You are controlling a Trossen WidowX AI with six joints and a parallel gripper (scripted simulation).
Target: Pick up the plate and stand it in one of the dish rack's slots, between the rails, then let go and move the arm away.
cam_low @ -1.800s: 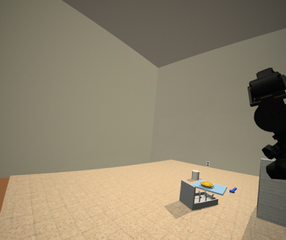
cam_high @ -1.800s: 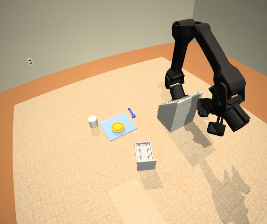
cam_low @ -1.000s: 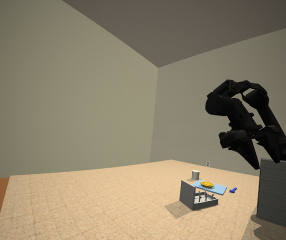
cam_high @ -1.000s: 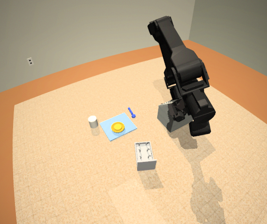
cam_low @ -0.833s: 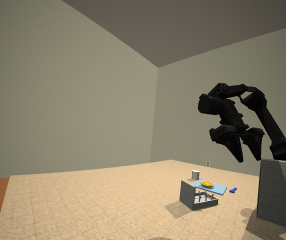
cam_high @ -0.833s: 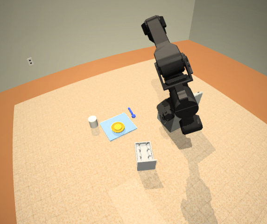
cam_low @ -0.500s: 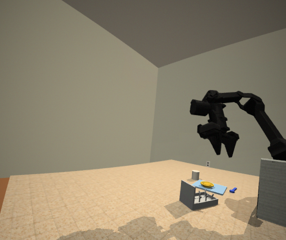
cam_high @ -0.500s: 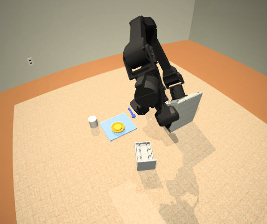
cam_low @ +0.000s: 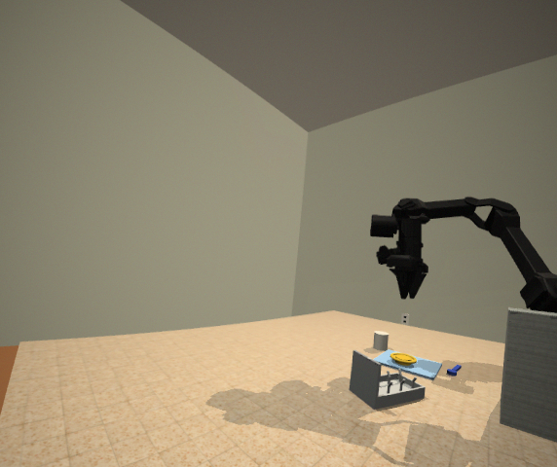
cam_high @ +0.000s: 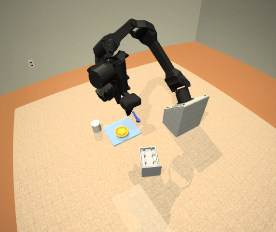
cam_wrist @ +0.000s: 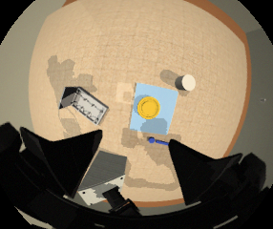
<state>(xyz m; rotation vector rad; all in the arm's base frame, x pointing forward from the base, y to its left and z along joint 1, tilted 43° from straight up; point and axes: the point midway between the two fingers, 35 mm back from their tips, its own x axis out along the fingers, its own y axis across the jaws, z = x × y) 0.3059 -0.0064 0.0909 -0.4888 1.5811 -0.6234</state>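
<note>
Now: gripper tip 1 cm short of the yellow plate, 3 cm to the left of it and 16 cm above it. Also, from my gripper tip: light blue mat: 5 cm to the right, 18 cm below; then white cup: 10 cm ahead, 13 cm to the right, 15 cm below; then blue spoon: 11 cm behind, 8 cm to the right, 17 cm below.
</note>
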